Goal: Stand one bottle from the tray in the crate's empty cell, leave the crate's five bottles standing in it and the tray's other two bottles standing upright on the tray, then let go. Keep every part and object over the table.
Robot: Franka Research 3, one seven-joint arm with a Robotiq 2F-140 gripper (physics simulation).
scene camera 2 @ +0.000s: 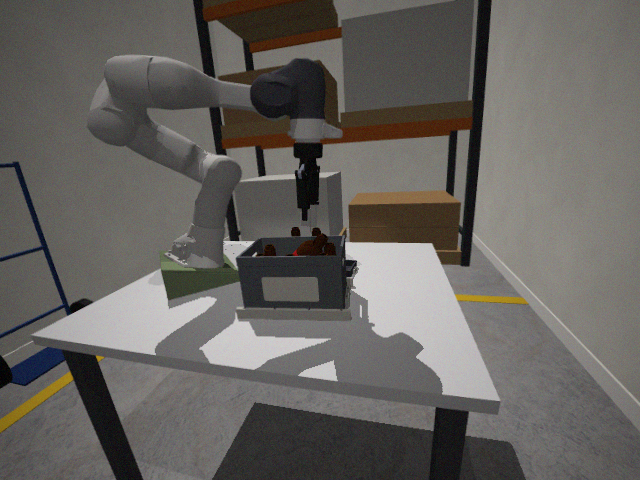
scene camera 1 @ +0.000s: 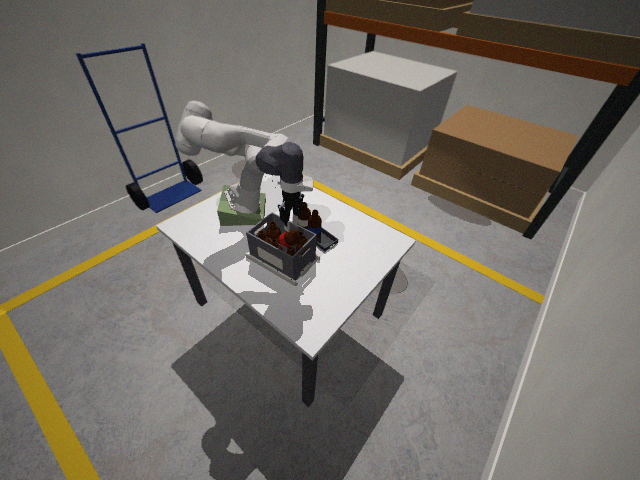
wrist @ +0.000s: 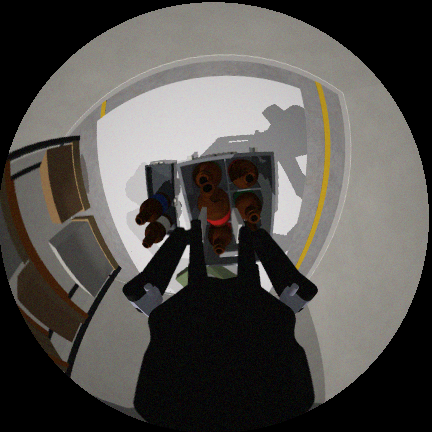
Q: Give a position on a red-label bottle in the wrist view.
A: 243,173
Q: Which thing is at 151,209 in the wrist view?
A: A blue-label bottle.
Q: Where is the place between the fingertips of my gripper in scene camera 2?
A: At 308,229
